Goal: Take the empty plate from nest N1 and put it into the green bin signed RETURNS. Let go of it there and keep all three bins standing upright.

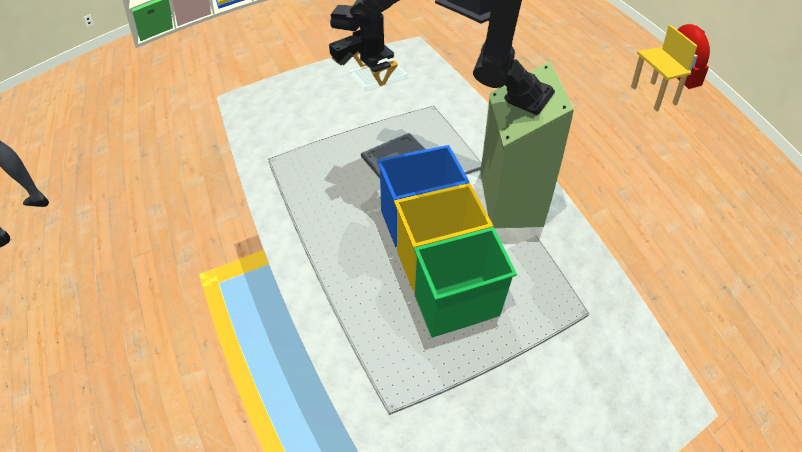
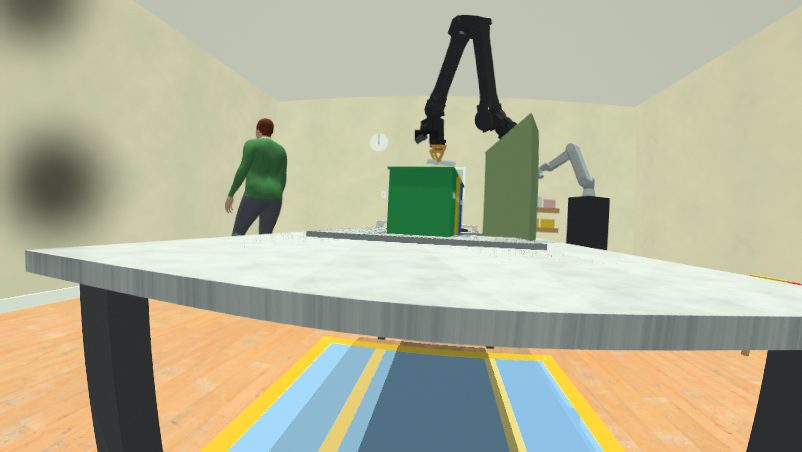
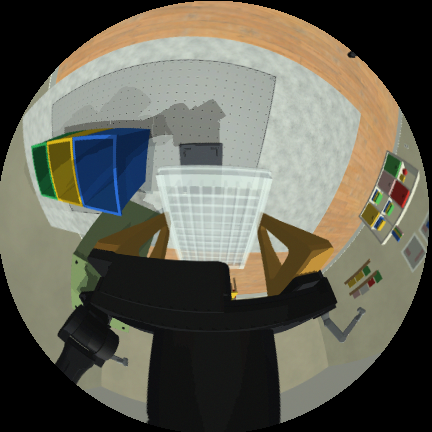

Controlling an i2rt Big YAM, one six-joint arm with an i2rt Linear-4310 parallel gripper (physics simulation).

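Seen in the pictures: gripper, fingertip midpoint: (image 1: 373, 77) (image 2: 437, 163) (image 3: 213, 216); arm's base, link origin: (image 1: 531, 96) (image 2: 515, 139).
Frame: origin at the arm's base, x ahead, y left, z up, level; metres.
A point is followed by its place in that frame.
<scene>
My gripper (image 1: 371, 71) {x 0.187, y -0.348, z -0.048 m} (image 2: 438, 159) {x 0.187, y -0.348, z -0.048 m} (image 3: 213, 216) {x 0.187, y -0.348, z -0.048 m} is shut on the clear, gridded plate (image 1: 365, 80) {x 0.221, y -0.339, z -0.037 m} (image 2: 449, 163) {x 0.145, y -0.307, z -0.051 m} (image 3: 215, 200) {x 0.209, y -0.354, z -0.040 m}; its orange fingers press the plate's two long sides. The plate is in the air, well above the dark grey nest (image 1: 387, 149) {x 0.142, y -0.347, z -0.338 m} (image 3: 201, 154) {x 0.184, y -0.327, z -0.338 m} and beyond the blue bin. The green bin (image 1: 468, 308) {x 0.402, y 0.179, z -0.261 m} (image 2: 421, 202) {x 0.389, y 0.185, z -0.264 m} (image 3: 45, 172) {x 0.372, y 0.191, z -0.215 m} stands upright at the near end of the row of three. The yellow bin (image 1: 405, 247) {x 0.387, y -0.027, z -0.256 m} (image 3: 65, 172) {x 0.313, y 0.073, z -0.226 m} and the blue bin (image 1: 387, 207) {x 0.327, y -0.148, z -0.272 m} (image 3: 133, 160) {x 0.236, y -0.169, z -0.260 m} stand upright behind it. No sign lettering is readable.
The bins and nest stand on a perforated metal board (image 1: 359, 336) {x 0.586, y 0.032, z -0.350 m} (image 2: 359, 237) {x 0.550, y 0.263, z -0.357 m} (image 3: 240, 115) {x 0.277, y -0.455, z -0.350 m}. A tall green pedestal (image 1: 522, 179) {x 0.089, y 0.066, z -0.178 m} (image 2: 511, 188) {x 0.065, y 0.087, z -0.193 m} carries the arm beside the bins. A person (image 2: 266, 168) in a green jumper stands beyond the table.
</scene>
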